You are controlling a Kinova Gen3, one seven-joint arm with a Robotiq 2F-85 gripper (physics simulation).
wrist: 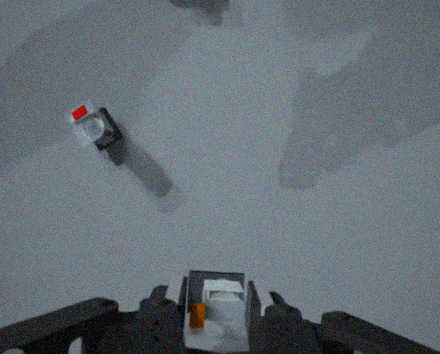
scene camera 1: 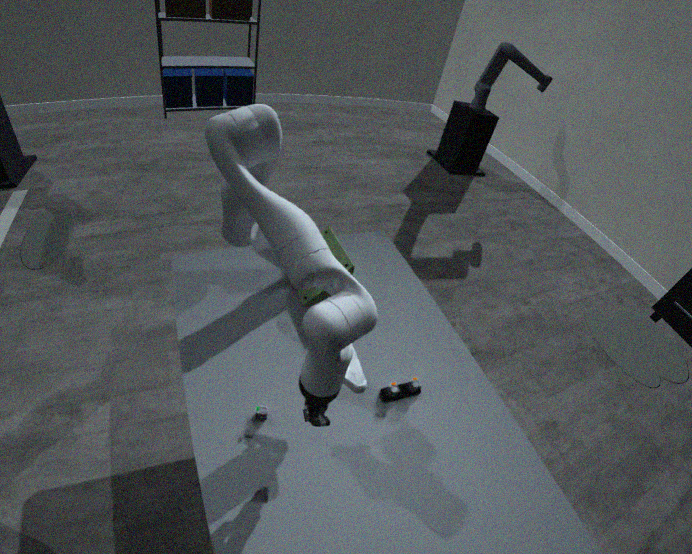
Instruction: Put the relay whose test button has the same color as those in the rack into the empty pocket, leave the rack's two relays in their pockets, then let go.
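Frame: origin at the arm's base, x ahead, y left, z up, level; millimetres.
Seen in the pictures: gripper, fingertip midpoint: [wrist: 216, 299] [scene camera 1: 310, 412].
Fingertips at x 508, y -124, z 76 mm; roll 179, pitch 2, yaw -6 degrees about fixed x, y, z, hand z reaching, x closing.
Observation:
Offsets run from my fingertips to a thing's middle. "spot": to the spot under its first point. Level surfaces: height alone.
My gripper [scene camera 1: 317, 419] [wrist: 216, 299] is shut on a clear-cased relay @[0 mm ahead, 1 mm right, 2 mm down] [wrist: 222, 330] with an orange test button. It is held upright between the fingers, with the grey table top below. The black rack @[spot: 28 mm back, 252 mm left, 78 mm down] [scene camera 1: 400, 392] is to the right of the gripper in the scene view and bears two relays with orange buttons; its empty pocket cannot be made out. A relay with a green button @[63 mm back, 94 mm right, 99 mm down] [scene camera 1: 261, 412] stands left of the gripper. A relay with a red button @[88 mm back, 96 mm left, 99 mm down] [wrist: 95, 128] stands at the upper left of the wrist view; I cannot make it out in the scene view.
An olive-green block [scene camera 1: 339, 251] is partly hidden behind my arm. The grey table top @[121 mm down] [scene camera 1: 519, 490] carries broad arm shadows. A shelf unit [scene camera 1: 208, 20] stands by the back wall, and another arm on a black pedestal [scene camera 1: 466, 138] is at the back right.

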